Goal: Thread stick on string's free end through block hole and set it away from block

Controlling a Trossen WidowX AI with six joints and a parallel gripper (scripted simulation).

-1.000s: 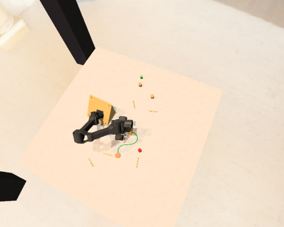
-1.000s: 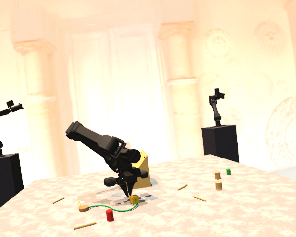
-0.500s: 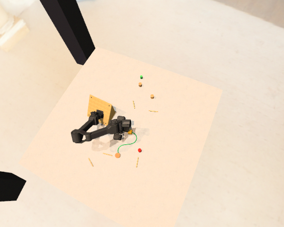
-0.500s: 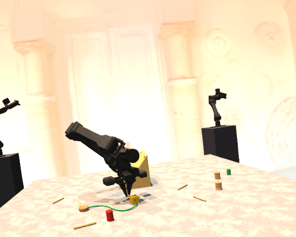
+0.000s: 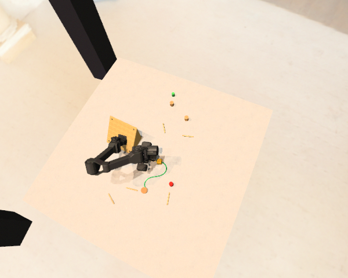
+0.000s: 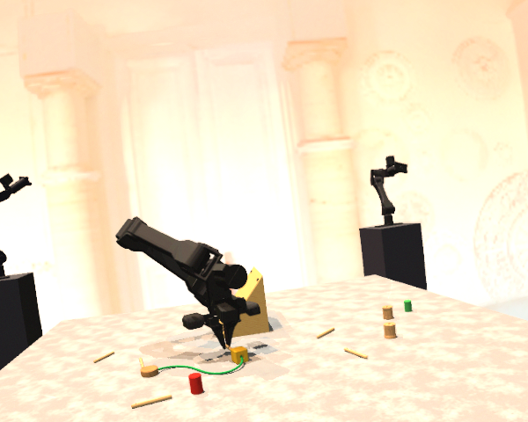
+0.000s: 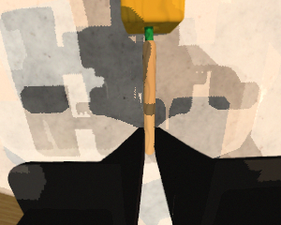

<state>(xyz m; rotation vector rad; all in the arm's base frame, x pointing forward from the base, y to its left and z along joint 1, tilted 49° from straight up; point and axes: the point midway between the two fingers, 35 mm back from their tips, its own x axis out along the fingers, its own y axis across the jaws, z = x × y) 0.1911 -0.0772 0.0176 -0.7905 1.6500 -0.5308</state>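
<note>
Now: the yellow block 80 mm ahead of my gripper tip, 20 mm to the left of it and 10 mm above it. Also, from my gripper tip: red cylinder 210 mm ahead, 90 mm to the right, 10 mm above; round wooden button 60 mm ahead, 190 mm to the right; thin wooden stick 40 mm ahead, 10 mm to the left, 10 mm above.
</note>
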